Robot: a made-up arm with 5 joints. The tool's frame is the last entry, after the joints. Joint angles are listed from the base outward. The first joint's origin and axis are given. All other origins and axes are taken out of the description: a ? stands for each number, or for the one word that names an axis. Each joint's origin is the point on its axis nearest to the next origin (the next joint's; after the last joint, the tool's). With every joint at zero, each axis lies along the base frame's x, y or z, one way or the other. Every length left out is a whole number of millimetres.
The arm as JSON. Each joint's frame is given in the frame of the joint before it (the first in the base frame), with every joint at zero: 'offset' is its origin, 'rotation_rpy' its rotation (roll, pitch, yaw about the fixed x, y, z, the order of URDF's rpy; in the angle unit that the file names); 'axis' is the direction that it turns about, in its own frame. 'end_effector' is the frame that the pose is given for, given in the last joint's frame.
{
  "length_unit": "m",
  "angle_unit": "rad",
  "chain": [
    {
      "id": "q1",
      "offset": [
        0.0,
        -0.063,
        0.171
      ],
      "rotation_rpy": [
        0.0,
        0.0,
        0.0
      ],
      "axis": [
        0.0,
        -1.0,
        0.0
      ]
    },
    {
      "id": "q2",
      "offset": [
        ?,
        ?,
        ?
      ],
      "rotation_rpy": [
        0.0,
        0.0,
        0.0
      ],
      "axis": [
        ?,
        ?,
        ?
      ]
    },
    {
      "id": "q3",
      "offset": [
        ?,
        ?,
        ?
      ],
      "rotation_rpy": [
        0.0,
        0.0,
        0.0
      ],
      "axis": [
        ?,
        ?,
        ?
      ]
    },
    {
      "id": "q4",
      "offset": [
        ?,
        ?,
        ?
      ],
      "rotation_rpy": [
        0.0,
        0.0,
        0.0
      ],
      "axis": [
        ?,
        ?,
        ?
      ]
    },
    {
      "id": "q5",
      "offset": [
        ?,
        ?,
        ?
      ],
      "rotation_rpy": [
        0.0,
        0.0,
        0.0
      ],
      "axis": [
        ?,
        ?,
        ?
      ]
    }
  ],
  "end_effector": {
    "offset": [
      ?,
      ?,
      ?
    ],
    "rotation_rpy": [
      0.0,
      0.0,
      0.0
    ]
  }
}
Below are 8 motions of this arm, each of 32 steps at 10 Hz.
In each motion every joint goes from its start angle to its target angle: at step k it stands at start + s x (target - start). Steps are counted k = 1, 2, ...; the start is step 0. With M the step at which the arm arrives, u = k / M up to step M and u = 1 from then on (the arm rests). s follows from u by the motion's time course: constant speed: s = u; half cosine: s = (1 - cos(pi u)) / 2; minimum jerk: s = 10 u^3 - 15 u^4 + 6 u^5.
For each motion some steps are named. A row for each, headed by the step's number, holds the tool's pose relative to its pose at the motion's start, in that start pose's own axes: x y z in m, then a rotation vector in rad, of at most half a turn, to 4 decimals.
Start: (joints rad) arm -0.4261 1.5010 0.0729 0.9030 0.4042
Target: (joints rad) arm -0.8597 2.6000 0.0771 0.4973 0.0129
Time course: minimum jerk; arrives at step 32
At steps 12, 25, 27, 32:
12: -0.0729 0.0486 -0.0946 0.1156 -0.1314 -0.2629
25: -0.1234 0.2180 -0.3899 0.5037 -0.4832 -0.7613
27: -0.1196 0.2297 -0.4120 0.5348 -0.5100 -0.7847
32: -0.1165 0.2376 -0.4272 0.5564 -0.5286 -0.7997

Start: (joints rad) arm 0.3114 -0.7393 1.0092 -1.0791 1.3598
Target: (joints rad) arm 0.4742 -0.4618 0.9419 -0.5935 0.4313
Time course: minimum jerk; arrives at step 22
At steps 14, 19, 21, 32:
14: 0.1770 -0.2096 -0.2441 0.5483 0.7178 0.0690
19: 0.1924 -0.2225 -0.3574 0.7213 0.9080 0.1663
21: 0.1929 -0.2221 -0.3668 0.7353 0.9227 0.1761
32: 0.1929 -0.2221 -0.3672 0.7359 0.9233 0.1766

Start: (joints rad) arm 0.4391 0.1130 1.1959 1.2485 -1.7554
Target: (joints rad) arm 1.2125 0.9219 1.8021 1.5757 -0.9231
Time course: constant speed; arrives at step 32
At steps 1, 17, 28, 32:
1: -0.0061 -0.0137 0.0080 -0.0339 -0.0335 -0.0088
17: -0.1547 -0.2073 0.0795 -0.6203 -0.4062 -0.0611
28: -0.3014 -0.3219 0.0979 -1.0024 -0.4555 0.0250
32: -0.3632 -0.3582 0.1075 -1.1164 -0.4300 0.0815

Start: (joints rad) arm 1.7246 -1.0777 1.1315 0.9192 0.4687
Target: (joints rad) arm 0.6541 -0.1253 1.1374 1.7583 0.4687
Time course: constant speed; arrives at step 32
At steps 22, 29, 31, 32:
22: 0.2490 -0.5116 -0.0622 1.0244 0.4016 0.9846
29: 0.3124 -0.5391 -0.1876 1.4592 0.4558 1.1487
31: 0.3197 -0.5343 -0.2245 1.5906 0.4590 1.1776
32: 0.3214 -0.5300 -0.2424 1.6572 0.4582 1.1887

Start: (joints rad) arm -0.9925 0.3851 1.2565 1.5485 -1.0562
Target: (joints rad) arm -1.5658 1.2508 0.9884 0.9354 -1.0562
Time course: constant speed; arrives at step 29
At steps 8, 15, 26, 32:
8: -0.0011 0.0515 0.0163 0.0151 -0.1458 0.0847
15: -0.0051 0.0932 0.0325 0.0521 -0.2979 0.1600
26: -0.0137 0.1525 0.0614 0.1619 -0.5699 0.2882
32: -0.0161 0.1675 0.0702 0.2030 -0.6488 0.3265

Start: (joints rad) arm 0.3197 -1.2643 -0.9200 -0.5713 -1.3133
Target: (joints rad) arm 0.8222 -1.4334 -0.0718 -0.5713 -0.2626
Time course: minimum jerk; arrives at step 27
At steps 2, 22, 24, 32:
2: -0.0012 0.0007 -0.0004 -0.0002 -0.0026 -0.0029
22: -0.1701 0.3928 -0.1224 -0.2302 -0.5796 -0.7345
24: -0.1676 0.4129 -0.1263 -0.2454 -0.5949 -0.7595
32: -0.1666 0.4194 -0.1275 -0.2504 -0.5997 -0.7676

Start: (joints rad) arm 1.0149 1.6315 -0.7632 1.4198 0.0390
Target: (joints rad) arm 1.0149 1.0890 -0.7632 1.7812 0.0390
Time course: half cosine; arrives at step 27
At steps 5, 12, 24, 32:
5: 0.0211 -0.0132 0.0089 -0.0020 0.0320 0.0607
12: 0.1160 -0.0578 0.0374 -0.0005 0.1620 0.3042
24: 0.3025 -0.0956 0.0517 0.0370 0.3861 0.7090
32: 0.3131 -0.0961 0.0510 0.0404 0.3985 0.7306

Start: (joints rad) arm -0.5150 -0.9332 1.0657 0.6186 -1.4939
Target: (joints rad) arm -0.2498 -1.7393 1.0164 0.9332 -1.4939
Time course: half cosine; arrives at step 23
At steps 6, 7, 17, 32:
6: -0.0020 0.0092 0.0115 0.0754 -0.0057 -0.0495
7: -0.0027 0.0125 0.0155 0.1009 -0.0065 -0.0651
17: -0.0131 0.0592 0.0699 0.4143 0.0248 -0.2133
32: -0.0165 0.0722 0.0863 0.4954 0.0444 -0.2378

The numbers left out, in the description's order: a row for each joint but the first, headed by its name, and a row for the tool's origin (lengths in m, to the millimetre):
q2: xyz -0.532 0.0 -0.11, axis 1.0 0.0 0.0
q3: xyz 0.0 -0.081 0.088, axis 0.0 1.0 0.0
q4: xyz 0.073 0.0 0.008, axis 0.0 0.0 1.0
q5: xyz -0.308 -0.037 0.0, axis 0.0 -1.0 0.0
tool: xyz 0.094 0.0 0.346

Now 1 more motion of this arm.
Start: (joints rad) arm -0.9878 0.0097 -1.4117 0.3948 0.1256
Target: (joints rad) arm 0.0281 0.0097 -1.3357 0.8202 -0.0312
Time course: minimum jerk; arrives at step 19
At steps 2, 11, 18, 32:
2: -0.0075 0.0021 -0.0017 -0.0030 -0.0071 0.0046
11: -0.4285 0.1226 -0.2377 -0.2814 -0.4278 0.2881
18: -0.5846 0.1661 -0.4555 -0.5074 -0.6310 0.4157
32: -0.5850 0.1662 -0.4564 -0.5084 -0.6317 0.4161

